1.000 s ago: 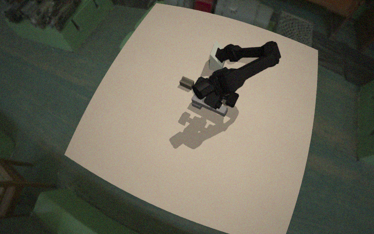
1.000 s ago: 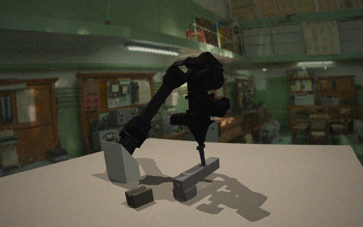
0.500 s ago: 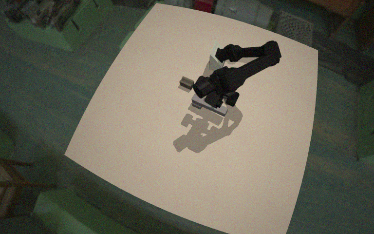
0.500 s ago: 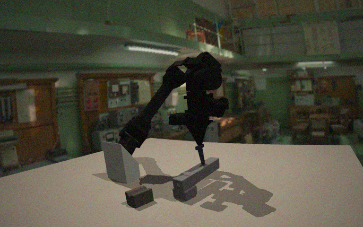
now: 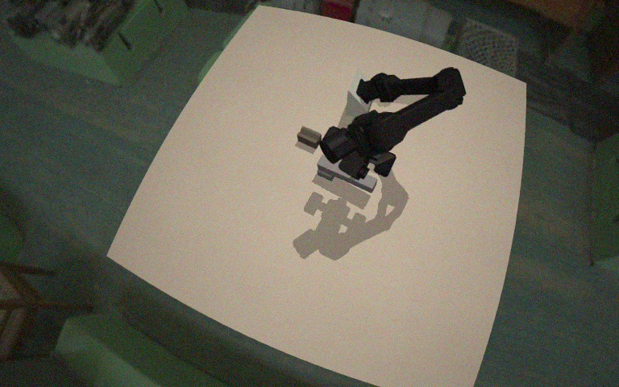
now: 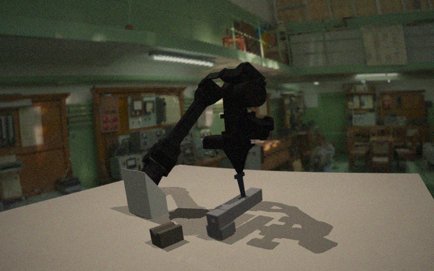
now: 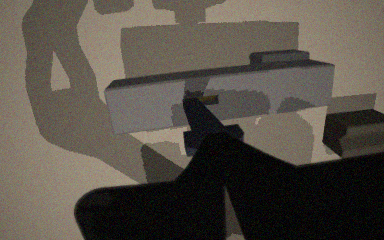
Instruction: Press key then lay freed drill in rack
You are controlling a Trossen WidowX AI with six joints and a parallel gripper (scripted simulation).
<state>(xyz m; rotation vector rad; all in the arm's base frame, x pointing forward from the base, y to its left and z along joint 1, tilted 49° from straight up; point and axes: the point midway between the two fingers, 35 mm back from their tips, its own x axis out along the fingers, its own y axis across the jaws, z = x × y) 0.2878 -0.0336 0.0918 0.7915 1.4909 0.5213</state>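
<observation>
My gripper tip is now 30 mm above the blue key. From my gripper tip the other things lie so: dark rack: 100 mm behind, 180 mm to the right, 120 mm below; drill: 10 mm behind, 50 mm to the right, 80 mm below; grey holder block: 30 mm to the right, 90 mm below.
</observation>
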